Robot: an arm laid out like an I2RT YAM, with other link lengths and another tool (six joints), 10 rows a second.
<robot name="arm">
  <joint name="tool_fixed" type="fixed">
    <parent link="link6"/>
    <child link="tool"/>
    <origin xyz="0.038 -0.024 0.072" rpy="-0.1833 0 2.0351"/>
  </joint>
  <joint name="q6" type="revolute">
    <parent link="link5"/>
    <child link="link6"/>
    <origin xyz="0 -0.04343 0.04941" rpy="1.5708 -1.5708 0"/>
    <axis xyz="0 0 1"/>
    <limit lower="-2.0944" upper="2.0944"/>
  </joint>
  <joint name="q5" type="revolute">
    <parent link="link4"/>
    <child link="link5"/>
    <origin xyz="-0.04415 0.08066 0.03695" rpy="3.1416 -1.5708 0"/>
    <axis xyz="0 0 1"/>
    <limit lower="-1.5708" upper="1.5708"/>
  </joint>
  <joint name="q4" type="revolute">
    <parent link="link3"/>
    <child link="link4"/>
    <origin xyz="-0.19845 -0.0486 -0.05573" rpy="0 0 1.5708"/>
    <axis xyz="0 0 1"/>
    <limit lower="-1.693" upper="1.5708"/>
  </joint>
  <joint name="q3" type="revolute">
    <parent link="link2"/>
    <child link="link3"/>
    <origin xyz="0 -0.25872 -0.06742" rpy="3.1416 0 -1.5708"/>
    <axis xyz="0 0 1"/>
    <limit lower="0" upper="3.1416"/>
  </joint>
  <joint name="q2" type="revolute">
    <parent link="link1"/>
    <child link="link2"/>
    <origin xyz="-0.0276 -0.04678 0.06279" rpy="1.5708 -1.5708 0"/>
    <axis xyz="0 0 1"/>
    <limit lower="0" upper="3.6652"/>
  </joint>
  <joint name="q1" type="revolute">
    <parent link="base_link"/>
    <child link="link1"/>
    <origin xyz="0 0 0.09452" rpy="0 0 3.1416"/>
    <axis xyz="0 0 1"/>
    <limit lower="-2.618" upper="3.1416"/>
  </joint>
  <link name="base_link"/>
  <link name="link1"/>
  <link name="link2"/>
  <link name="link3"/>
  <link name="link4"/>
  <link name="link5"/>
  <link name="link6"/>
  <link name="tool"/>
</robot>
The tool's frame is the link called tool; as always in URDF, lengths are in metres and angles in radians.
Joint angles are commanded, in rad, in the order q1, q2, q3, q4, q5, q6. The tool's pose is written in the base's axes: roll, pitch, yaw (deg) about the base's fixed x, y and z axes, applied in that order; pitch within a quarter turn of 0, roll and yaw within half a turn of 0; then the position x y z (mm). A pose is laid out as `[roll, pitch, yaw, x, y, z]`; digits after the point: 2 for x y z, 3 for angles.
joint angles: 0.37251, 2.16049, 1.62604, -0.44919, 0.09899, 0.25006
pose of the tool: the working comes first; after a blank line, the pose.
Where each joint sits with the arm in this pose, in the base's axes (m; each line is computed from the numbers above, not from the rounded line before):
q1: 0.0000 0.0000 0.0945
q2: 0.0087 0.0536 0.1573
q3: 0.1672 0.0432 0.3723
q4: 0.3291 0.1663 0.3131
q5: 0.4184 0.1615 0.2704
q6: 0.4039 0.1512 0.2070
the tool: 0.4146 0.1330 0.1248

[139.802, -17.505, 73.373, 414.63, 132.98, 124.83]
